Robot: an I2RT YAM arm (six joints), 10 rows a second.
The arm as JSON. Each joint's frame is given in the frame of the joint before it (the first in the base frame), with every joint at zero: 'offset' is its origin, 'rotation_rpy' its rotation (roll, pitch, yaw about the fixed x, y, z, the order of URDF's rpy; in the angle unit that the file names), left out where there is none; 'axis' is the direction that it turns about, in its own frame. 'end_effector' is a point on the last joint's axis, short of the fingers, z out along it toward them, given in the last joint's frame.
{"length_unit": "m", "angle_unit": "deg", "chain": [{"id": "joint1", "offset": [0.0, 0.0, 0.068], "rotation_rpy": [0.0, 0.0, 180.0], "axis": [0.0, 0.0, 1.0]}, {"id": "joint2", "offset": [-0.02, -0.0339, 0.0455], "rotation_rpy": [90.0, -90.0, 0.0], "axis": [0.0, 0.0, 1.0]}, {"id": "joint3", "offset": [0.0, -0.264, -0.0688], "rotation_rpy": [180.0, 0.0, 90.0], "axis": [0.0, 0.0, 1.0]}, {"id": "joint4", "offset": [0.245, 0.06, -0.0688], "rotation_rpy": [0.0, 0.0, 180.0], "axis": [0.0, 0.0, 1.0]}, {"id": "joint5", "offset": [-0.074, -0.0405, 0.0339], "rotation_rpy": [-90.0, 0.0, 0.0], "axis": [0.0, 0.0, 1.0]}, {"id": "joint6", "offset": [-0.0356, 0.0, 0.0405], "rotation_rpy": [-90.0, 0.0, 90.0], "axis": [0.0, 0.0, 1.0]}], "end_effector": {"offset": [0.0, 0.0, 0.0], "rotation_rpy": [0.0, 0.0, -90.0]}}
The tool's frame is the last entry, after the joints.
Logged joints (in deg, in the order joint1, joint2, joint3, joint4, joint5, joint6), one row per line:
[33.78, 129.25, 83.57, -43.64, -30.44, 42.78]
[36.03, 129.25, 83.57, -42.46, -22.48, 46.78]
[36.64, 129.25, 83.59, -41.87, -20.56, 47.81]
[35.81, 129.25, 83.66, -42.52, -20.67, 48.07]
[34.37, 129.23, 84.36, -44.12, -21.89, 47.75]
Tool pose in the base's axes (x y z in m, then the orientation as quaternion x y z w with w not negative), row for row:
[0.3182, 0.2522, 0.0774, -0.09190, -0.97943, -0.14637, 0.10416]
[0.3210, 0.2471, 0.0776, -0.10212, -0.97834, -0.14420, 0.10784]
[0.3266, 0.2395, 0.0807, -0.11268, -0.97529, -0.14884, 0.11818]
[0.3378, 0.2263, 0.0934, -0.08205, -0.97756, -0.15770, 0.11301]
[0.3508, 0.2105, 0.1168, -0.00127, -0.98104, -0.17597, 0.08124]
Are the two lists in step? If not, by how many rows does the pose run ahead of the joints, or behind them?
The pose runs 2 rows ahead of the joints: the pose in row i belongs to the joints in row i + 2.
